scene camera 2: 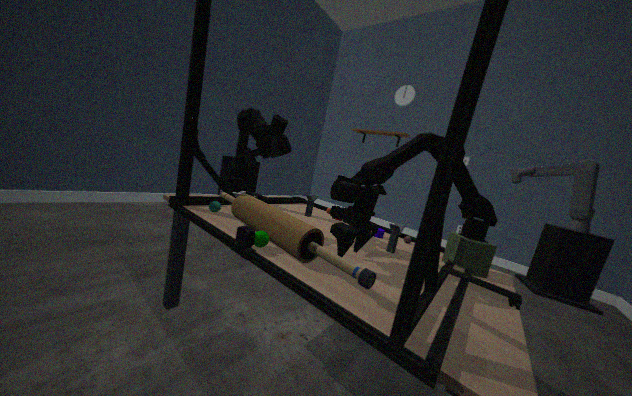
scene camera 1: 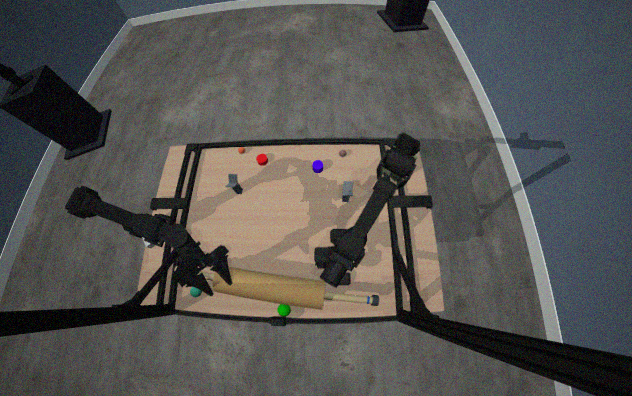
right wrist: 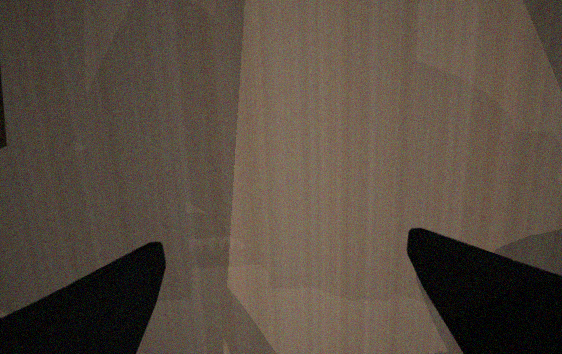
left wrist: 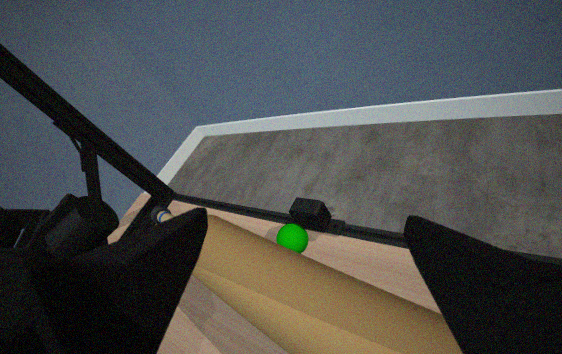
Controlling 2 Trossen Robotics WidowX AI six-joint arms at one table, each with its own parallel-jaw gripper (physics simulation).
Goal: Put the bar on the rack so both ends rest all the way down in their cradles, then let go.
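Places are measured from the left arm's base along level axes (x down, y ahead, z right), in millimetres.
Pixels of known places: left gripper, fingertip midpoint: (scene camera 2: 258,160) (scene camera 1: 221,290) (left wrist: 307,221); right gripper, fingertip midpoint: (scene camera 2: 347,254) (right wrist: 288,246); left arm's base, link origin: (scene camera 2: 233,190); right arm's base, link origin: (scene camera 2: 472,238).
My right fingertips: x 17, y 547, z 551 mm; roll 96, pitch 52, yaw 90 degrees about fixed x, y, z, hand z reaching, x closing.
Observation:
For each thing: its top centre in the pictures, then the offset to it from my right fingertips.
- left cradle, top centre: (scene camera 1: 230,180) (scene camera 2: 312,195) dx -89, dy -137, dz -469 mm
- right cradle, top centre: (scene camera 1: 348,188) (scene camera 2: 397,224) dx -89, dy +188, dz -164 mm
- green ball, top centre: (left wrist: 285,231) (scene camera 2: 262,231) (scene camera 1: 283,310) dx -29, dy -257, dz +27 mm
- teal ball, top centre: (scene camera 1: 193,291) (scene camera 2: 215,201) dx -26, dy -496, dz -221 mm
- red cylinder, top centre: (scene camera 1: 261,158) dx -7, dy +23, dz -528 mm
- blue cylinder, top centre: (scene camera 1: 317,164) dx -17, dy +187, dz -343 mm
The bar, a thick tan roll (scene camera 1: 272,287) (scene camera 2: 275,225) (left wrist: 320,285) with thin end rods, lies on the table along its near edge. Its right rod (scene camera 1: 350,298) (scene camera 2: 335,260) has a blue band and a dark cap. The rack's two grey cradles stand apart farther back: the left cradle (scene camera 1: 233,182) (scene camera 2: 310,205) and the right cradle (scene camera 1: 347,190) (scene camera 2: 393,238); both hold nothing. My left gripper (scene camera 1: 221,288) (left wrist: 307,221) is open above the roll's left end. My right gripper (scene camera 2: 349,251) (right wrist: 288,246) is open above the table, behind the roll's right part; the right wrist view shows bare wood between its fingers.
A green ball (scene camera 1: 284,310) (scene camera 2: 261,238) (left wrist: 292,238) lies by the roll's near side. A teal ball (scene camera 1: 195,291) (scene camera 2: 215,206) lies near its left end. A red cylinder (scene camera 1: 262,159), a blue cylinder (scene camera 1: 317,166) and two small balls lie behind the cradles. Black frame bars edge the table.

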